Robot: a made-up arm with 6 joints. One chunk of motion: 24 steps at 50 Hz.
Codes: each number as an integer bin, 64 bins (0 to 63) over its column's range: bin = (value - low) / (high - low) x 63, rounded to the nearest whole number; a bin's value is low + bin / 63 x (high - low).
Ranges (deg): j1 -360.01..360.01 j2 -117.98..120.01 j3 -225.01..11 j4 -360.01..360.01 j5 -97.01..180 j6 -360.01..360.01
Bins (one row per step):
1: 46 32 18 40 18 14
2: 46 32 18 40 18 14
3: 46 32 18 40 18 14
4: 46 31 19 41 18 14
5: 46 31 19 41 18 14
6: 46 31 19 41 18 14
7: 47 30 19 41 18 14
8: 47 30 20 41 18 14
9: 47 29 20 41 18 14
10: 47 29 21 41 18 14
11: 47 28 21 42 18 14
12: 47 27 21 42 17 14
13: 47 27 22 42 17 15
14: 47 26 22 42 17 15
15: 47 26 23 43 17 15
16: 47 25 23 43 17 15
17: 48 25 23 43 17 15
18: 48 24 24 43 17 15
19: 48 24 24 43 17 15
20: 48 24 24 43 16 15
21: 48 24 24 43 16 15
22: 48 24 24 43 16 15
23: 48 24 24 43 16 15
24: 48 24 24 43 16 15
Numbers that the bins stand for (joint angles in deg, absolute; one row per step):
1: 165.72 2.90 -157.58 97.15 -17.86 -200.01
2: 165.72 2.90 -157.58 97.15 -17.86 -200.01
3: 165.72 2.90 -157.58 97.15 -17.86 -200.01
4: 165.72 -0.87 -153.83 108.57 -17.86 -200.01
5: 165.72 -0.87 -153.83 108.57 -17.86 -200.01
6: 165.72 -0.87 -153.83 108.57 -17.86 -200.01
7: 177.15 -4.65 -153.83 108.57 -17.86 -200.01
8: 177.15 -4.65 -150.09 108.57 -17.86 -200.01
9: 177.15 -8.43 -150.09 108.57 -17.86 -200.01
10: 177.15 -8.43 -146.34 108.57 -17.86 -200.01
11: 177.15 -12.21 -146.34 120.00 -17.86 -200.01
12: 177.15 -15.98 -146.34 120.00 -22.26 -200.01
13: 177.15 -15.98 -142.59 120.00 -22.26 -188.58
14: 177.15 -19.76 -142.59 120.00 -22.26 -188.58
15: 177.15 -19.76 -138.85 131.43 -22.26 -188.58
16: 177.15 -23.54 -138.85 131.43 -22.26 -188.58
17: 188.58 -23.54 -138.85 131.43 -22.26 -188.58
18: 188.58 -27.32 -135.10 131.43 -22.26 -188.58
19: 188.58 -27.32 -135.10 131.43 -22.26 -188.58
20: 188.58 -27.32 -135.10 131.43 -26.66 -188.58
21: 188.58 -27.32 -135.10 131.43 -26.66 -188.58
22: 188.58 -27.32 -135.10 131.43 -26.66 -188.58
23: 188.58 -27.32 -135.10 131.43 -26.66 -188.58
24: 188.58 -27.32 -135.10 131.43 -26.66 -188.58

